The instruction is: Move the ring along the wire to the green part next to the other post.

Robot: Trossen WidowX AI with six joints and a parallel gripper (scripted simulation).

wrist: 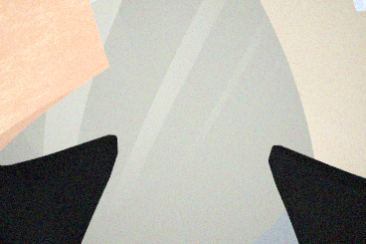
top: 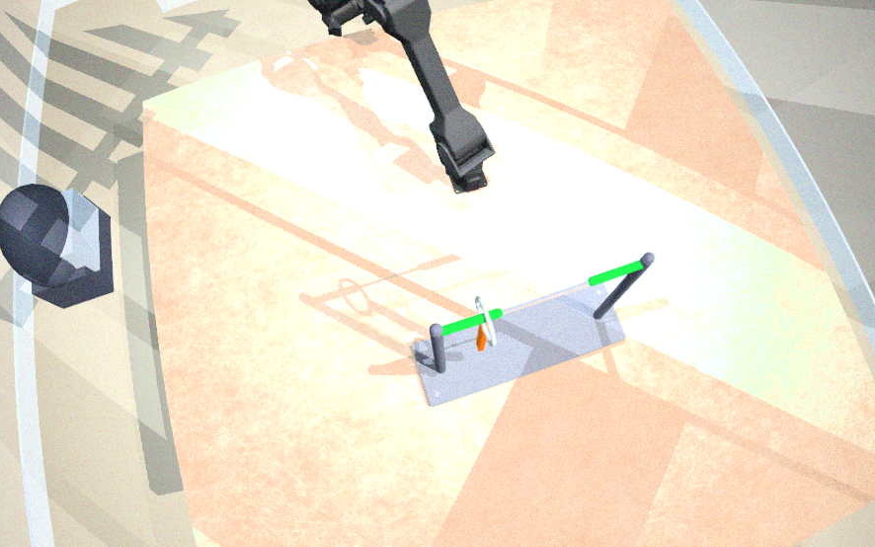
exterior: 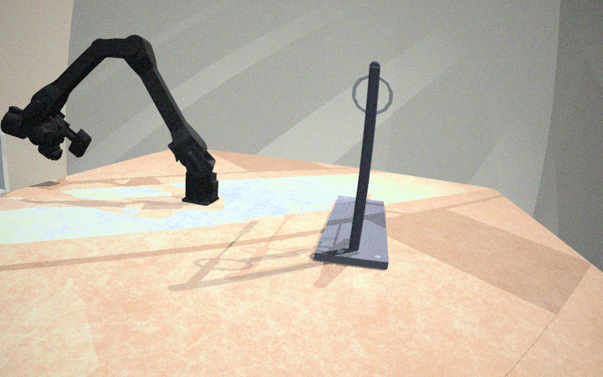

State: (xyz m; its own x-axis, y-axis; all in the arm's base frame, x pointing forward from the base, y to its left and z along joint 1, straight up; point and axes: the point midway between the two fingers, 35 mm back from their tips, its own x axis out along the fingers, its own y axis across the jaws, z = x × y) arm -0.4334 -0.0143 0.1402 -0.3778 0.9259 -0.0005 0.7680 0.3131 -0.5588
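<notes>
Now: the ring with orange handle 78 cm ahead of my gripper tip, 11 cm to the right of it and 6 cm above it.
</notes>
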